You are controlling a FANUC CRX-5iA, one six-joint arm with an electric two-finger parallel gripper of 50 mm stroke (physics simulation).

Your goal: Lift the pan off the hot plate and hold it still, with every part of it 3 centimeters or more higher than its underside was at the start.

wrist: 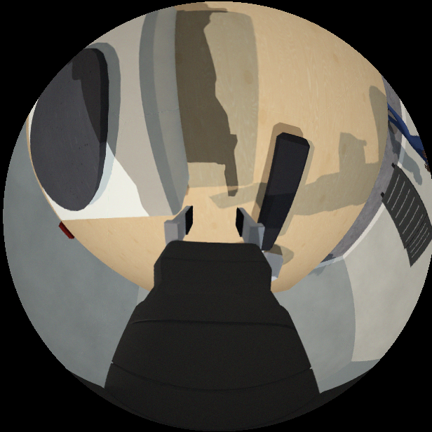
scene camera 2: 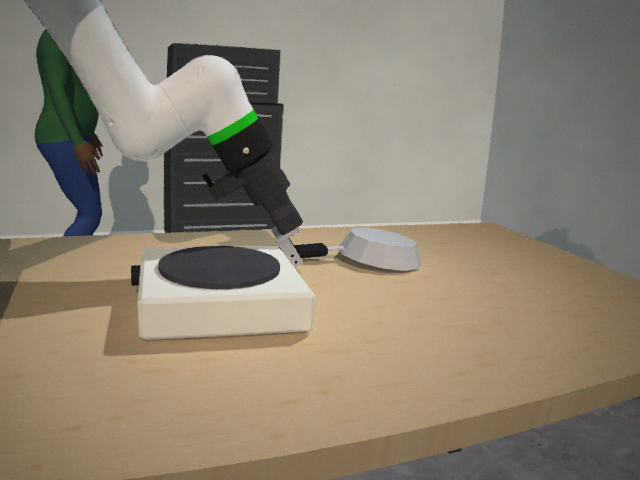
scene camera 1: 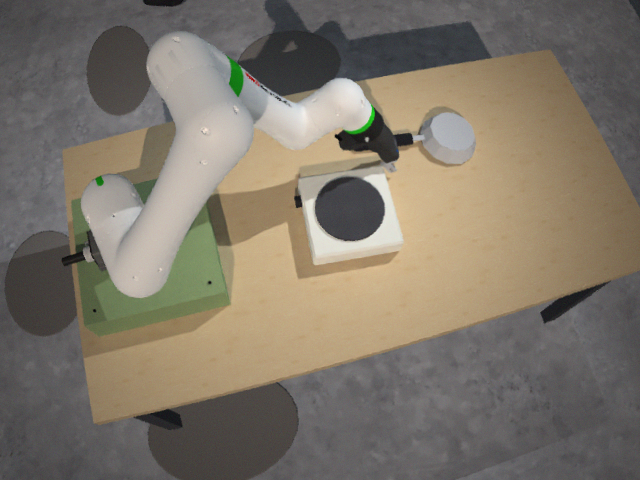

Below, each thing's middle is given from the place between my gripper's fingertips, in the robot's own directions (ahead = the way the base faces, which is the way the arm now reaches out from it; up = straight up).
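Labels:
Counted from my hand, the grey pan (scene camera 2: 379,248) is 40 mm to the left and 100 mm ahead. The white hot plate (scene camera 2: 209,291) sits 120 mm to the right of my hand, 180 mm behind it and 10 mm above it. Going by their middles, the grey pan is the nearest to my hand of the things named here.

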